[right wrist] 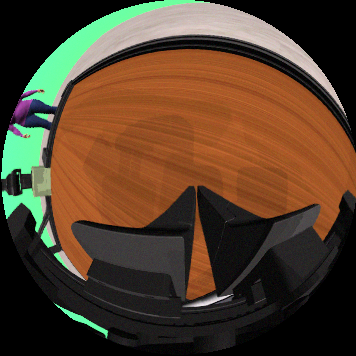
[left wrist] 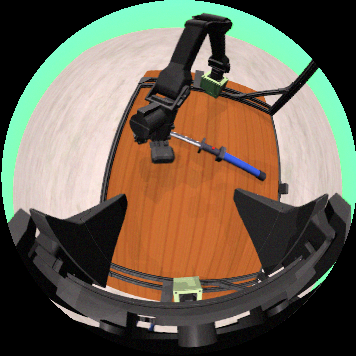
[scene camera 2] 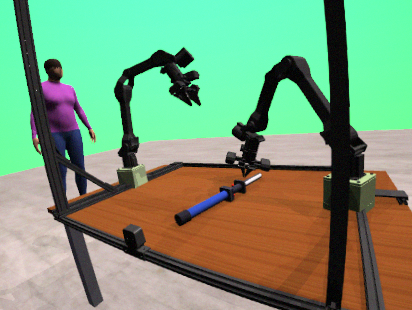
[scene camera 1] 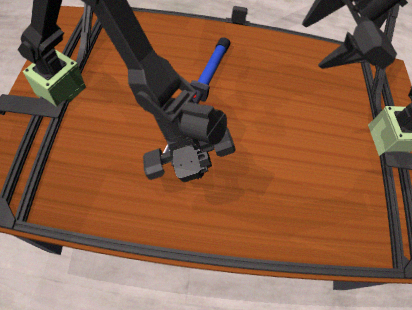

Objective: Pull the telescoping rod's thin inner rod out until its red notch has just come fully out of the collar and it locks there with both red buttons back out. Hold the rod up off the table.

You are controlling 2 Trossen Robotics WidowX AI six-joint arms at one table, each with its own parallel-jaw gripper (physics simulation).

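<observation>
The telescoping rod lies on the table, with its blue tube [scene camera 1: 212,67] [scene camera 2: 209,204] [left wrist: 242,164], black collar piece [scene camera 1: 200,90] [left wrist: 207,147] and silver inner rod [scene camera 2: 253,180] [left wrist: 186,138]. A red button [scene camera 1: 195,96] [left wrist: 213,148] shows at the collar. No red notch can be made out. My right gripper [scene camera 2: 245,175] [right wrist: 195,191] is shut and empty, pointing down beside the inner rod; its fingertips are hidden in scene camera 1. A sliver of the inner rod [right wrist: 207,301] shows behind its fingers. My left gripper [scene camera 1: 313,45] [scene camera 2: 195,104] [left wrist: 180,197] is open and empty, high above the table, away from the rod.
The wooden table [scene camera 1: 300,200] [scene camera 2: 280,240] has a dark metal frame rail [scene camera 1: 200,254] around its edge. A small black camera block [scene camera 1: 239,14] [scene camera 2: 133,236] stands at the edge near the rod's blue end. A tall black post [scene camera 2: 337,125] rises at the right of scene camera 2.
</observation>
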